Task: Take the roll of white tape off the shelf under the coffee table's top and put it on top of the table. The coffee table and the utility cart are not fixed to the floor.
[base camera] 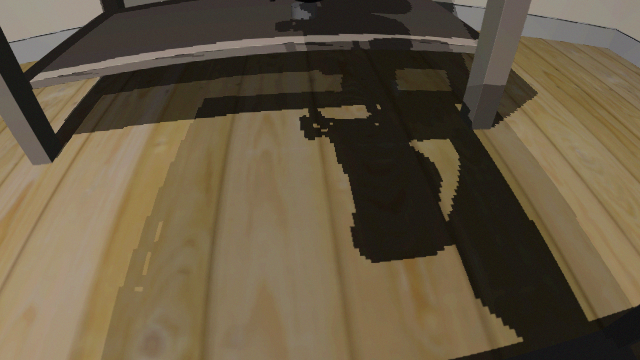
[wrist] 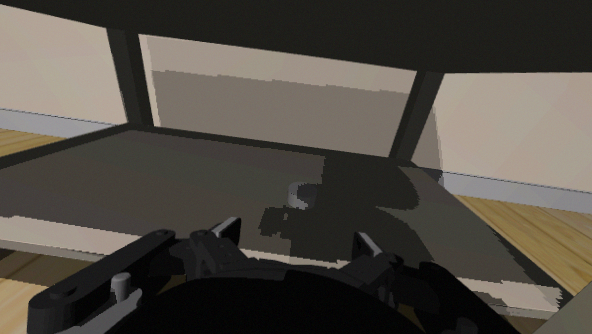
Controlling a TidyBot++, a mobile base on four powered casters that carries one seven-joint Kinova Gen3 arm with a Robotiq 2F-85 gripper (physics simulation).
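Places are measured from the arm's base along level axes (x right, y ahead, z up), in centimetres.
Pixels of known places: gripper, fingertip midpoint: [wrist: 295, 237].
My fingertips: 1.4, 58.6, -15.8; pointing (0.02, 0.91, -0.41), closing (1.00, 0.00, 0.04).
Ahead of a thing's pixels: the offset from my fingertips to its middle, as dx, dy, dz. "spot": to the spot under its first point.
The roll of white tape @(+0.5, +17.9, -7.6) [base camera: 302, 11] [wrist: 301, 195] lies on the lower shelf [base camera: 165, 37] [wrist: 200, 175] of the coffee table, partly in shadow. In the base camera view it shows at the top edge, its upper part cut off. My gripper [wrist: 295, 237] is open, with its two fingertips apart near the shelf's front edge in the wrist view. The roll lies beyond the fingertips, roughly in line with the space between them, and does not touch them. The underside of the table top @(spot: -2.9, +18.6, +16.2) [wrist: 300, 30] runs dark across the top of the wrist view.
Two front table legs [base camera: 492, 65] [base camera: 25, 110] stand on the wooden floor at either side in the base camera view. Two back legs [wrist: 131, 80] [wrist: 417, 115] rise behind the shelf in the wrist view, with a pale wall behind them. The utility cart is not identifiable.
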